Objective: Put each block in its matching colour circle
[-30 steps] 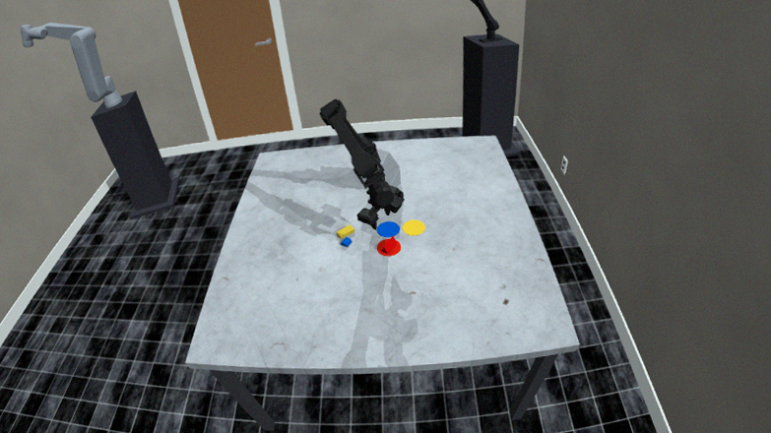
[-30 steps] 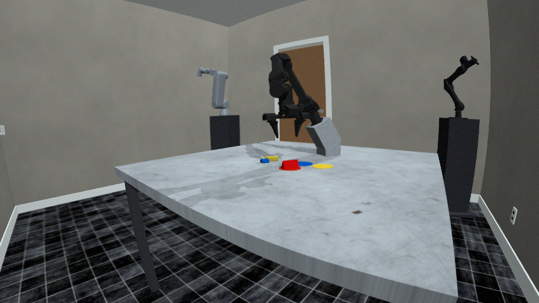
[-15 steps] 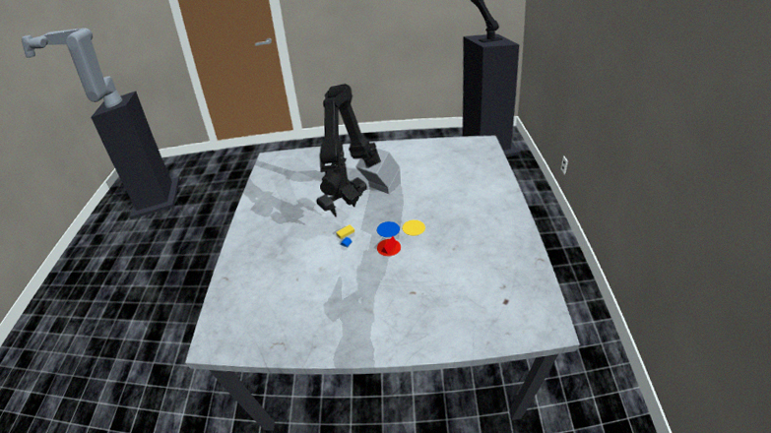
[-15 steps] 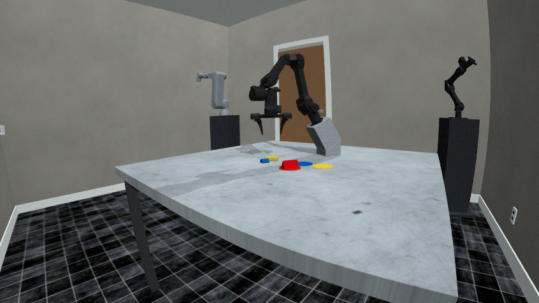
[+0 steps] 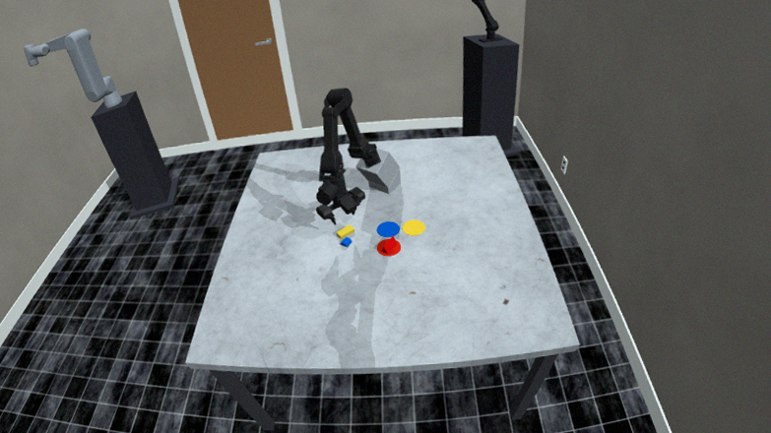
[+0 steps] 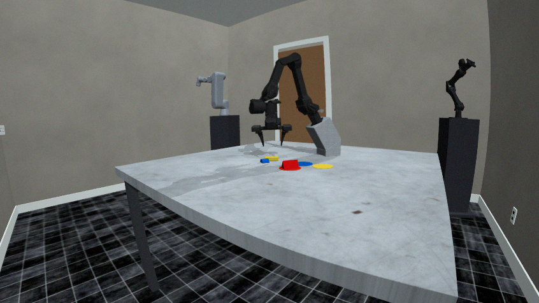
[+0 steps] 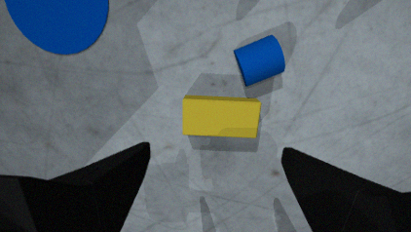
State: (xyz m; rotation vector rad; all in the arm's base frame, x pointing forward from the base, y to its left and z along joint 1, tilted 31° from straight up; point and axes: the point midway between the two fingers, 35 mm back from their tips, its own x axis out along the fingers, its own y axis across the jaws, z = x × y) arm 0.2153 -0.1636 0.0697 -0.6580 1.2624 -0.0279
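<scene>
My hand is 90 mm above the yellow block. Also, from my hand: small blue block (100 mm below, 60 mm ahead, 10 mm to the right); red block (140 mm ahead, 130 mm to the left, 90 mm below); blue circle (160 mm to the left, 100 mm below, 40 mm ahead).
</scene>
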